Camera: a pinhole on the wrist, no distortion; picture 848 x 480 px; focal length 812.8 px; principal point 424.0 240.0 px. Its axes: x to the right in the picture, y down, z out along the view. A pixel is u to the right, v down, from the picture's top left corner.
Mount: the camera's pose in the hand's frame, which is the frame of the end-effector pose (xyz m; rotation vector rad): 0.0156 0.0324 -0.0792 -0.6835 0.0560 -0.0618
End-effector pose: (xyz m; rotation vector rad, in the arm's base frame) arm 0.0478 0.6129 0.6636 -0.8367 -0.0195 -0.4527
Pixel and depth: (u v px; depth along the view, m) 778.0 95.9 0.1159
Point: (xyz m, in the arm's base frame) 0.1516 0.6505 0.6316
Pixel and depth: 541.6 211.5 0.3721
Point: 0.2681 0.8782 0.6478
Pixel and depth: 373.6 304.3 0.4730
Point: 0.2522 1.0045 0.5891
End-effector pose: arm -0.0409 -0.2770 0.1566 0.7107 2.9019 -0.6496
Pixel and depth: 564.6 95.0 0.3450
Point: -0.0414 -0.1725 -0.1402
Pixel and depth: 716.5 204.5 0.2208
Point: -0.0684 -0.1440 -0.0099
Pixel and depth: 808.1 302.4 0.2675
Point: -0.0917 -0.0895 -0.0520
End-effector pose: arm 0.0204 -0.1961 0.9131 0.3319 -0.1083 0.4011
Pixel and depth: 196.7 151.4 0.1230
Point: -0.0309 -0.1200 0.9655
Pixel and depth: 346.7 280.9 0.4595
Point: -0.1212 0.0145 1.2628
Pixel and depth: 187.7 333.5 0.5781
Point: -0.2750 0.0520 1.3426
